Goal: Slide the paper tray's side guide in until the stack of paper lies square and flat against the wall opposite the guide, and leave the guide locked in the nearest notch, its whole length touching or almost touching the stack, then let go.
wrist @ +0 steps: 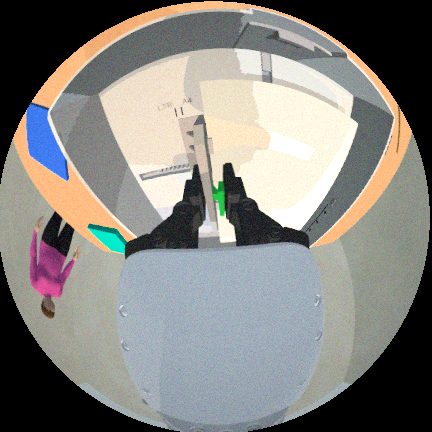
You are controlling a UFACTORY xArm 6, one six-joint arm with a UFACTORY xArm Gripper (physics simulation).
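Frame: origin at the arm's base, x back, y right, z up, level; metres.
Where they show: gripper, fingertip midpoint: (212, 176).
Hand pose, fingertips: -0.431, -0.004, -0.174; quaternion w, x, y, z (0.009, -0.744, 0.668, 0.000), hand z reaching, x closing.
After its pixels a point has its place, as x, y, z.
The paper tray (82, 125) @(-0.359, 0.116, -0.174) is grey with a pale floor. The stack of cream paper (300, 112) @(-0.356, -0.073, -0.186) lies flat in its right part, its right edge along the right wall (372, 122). The side guide (201, 142) @(-0.390, 0.006, -0.151), a long upright beige-grey bar, stands at the stack's left edge, touching or almost touching it; the fingers hide part of this line. A green tab (221, 197) @(-0.430, -0.010, -0.147) sits on the guide's right side, between the fingers. My gripper (212, 176) @(-0.431, -0.004, -0.174) is shut on the side guide with its green tab. Whether the guide is locked in a notch cannot be seen.
A notched slot (165, 171) @(-0.460, 0.059, -0.226) runs left of the guide. The marks LTR (164, 106) @(-0.370, 0.044, -0.210) and A4 (187, 100) @(-0.366, 0.022, -0.210) are on the tray floor. A grey end piece (266, 67) @(-0.319, -0.044, -0.210) stands behind the stack. Blue (45, 142) and teal (110, 238) @(-0.677, 0.313, -0.211) flat pieces lie left of the tray. A person (49, 265) shows at the left.
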